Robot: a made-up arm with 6 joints. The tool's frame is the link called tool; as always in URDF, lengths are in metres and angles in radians.
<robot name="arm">
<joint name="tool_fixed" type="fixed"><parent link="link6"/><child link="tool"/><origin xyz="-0.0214 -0.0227 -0.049" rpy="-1.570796 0 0"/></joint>
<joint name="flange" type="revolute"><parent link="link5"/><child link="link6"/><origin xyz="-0.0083 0.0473 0.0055"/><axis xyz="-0.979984 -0.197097 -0.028"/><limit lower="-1.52" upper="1.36" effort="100" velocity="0.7"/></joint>
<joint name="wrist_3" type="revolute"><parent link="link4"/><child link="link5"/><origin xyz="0.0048 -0.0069 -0.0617"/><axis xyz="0 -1 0"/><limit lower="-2.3" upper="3.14" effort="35" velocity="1.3"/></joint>
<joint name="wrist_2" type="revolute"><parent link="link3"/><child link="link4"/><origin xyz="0.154 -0.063 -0.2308"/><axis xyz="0.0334 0.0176 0.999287"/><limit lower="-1.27" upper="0.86" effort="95" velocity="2.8"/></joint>
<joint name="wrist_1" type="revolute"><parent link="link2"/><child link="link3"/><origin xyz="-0.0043 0.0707 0.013"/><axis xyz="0.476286 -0.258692 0.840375"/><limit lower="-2.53" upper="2.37" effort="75" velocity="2"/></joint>
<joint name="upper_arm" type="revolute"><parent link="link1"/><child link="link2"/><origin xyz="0.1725 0.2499 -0.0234"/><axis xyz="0 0 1"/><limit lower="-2.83" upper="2.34" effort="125" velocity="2.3"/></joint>
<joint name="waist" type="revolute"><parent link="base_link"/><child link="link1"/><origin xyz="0.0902 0.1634 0.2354"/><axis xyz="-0.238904 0.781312 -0.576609"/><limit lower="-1.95" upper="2.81" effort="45" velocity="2.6"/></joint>
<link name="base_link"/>
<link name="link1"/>
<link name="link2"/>
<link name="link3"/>
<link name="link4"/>
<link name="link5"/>
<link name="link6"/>
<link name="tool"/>
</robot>
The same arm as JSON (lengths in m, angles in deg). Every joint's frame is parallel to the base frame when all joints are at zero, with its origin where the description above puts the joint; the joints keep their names.
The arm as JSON. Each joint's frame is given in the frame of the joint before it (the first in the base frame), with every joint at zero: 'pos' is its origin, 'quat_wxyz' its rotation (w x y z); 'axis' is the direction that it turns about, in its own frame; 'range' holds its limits. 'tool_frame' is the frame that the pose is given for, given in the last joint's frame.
{
  "length_unit": "m",
  "angle_unit": "deg",
  "joints": [
    {
      "joint": "waist",
      "pos": [
        0.0902,
        0.1634,
        0.2354
      ],
      "quat_wxyz": [
        1.0,
        0.0,
        0.0,
        0.0
      ],
      "axis": [
        -0.238904,
        0.781312,
        -0.576609
      ],
      "range": [
        -111.73,
        161.0
      ]
    },
    {
      "joint": "upper_arm",
      "pos": [
        0.1725,
        0.2499,
        -0.0234
      ],
      "quat_wxyz": [
        1.0,
        0.0,
        0.0,
        0.0
      ],
      "axis": [
        0.0,
        0.0,
        1.0
      ],
      "range": [
        -162.15,
        134.07
      ]
    },
    {
      "joint": "wrist_1",
      "pos": [
        -0.0043,
        0.0707,
        0.013
      ],
      "quat_wxyz": [
        1.0,
        0.0,
        0.0,
        0.0
      ],
      "axis": [
        0.476286,
        -0.258692,
        0.840375
      ],
      "range": [
        -144.96,
        135.79
      ]
    },
    {
      "joint": "wrist_2",
      "pos": [
        0.154,
        -0.063,
        -0.2308
      ],
      "quat_wxyz": [
        1.0,
        0.0,
        0.0,
        0.0
      ],
      "axis": [
        0.0334,
        0.0176,
        0.999287
      ],
      "range": [
        -72.77,
        49.27
      ]
    },
    {
      "joint": "wrist_3",
      "pos": [
        0.0048,
        -0.0069,
        -0.0617
      ],
      "quat_wxyz": [
        1.0,
        0.0,
        0.0,
        0.0
      ],
      "axis": [
        0.0,
        -1.0,
        0.0
      ],
      "range": [
        -131.78,
        179.91
      ]
    },
    {
      "joint": "flange",
      "pos": [
        -0.0083,
        0.0473,
        0.0055
      ],
      "quat_wxyz": [
        1.0,
        0.0,
        0.0,
        0.0
      ],
      "axis": [
        -0.979984,
        -0.197097,
        -0.028
      ],
      "range": [
        -87.09,
        77.92
      ]
    }
  ],
  "tool_frame": {
    "pos": [
      -0.0214,
      -0.0227,
      -0.049
    ],
    "quat_wxyz": [
      0.707107,
      -0.707107,
      0.0,
      0.0
    ]
  }
}

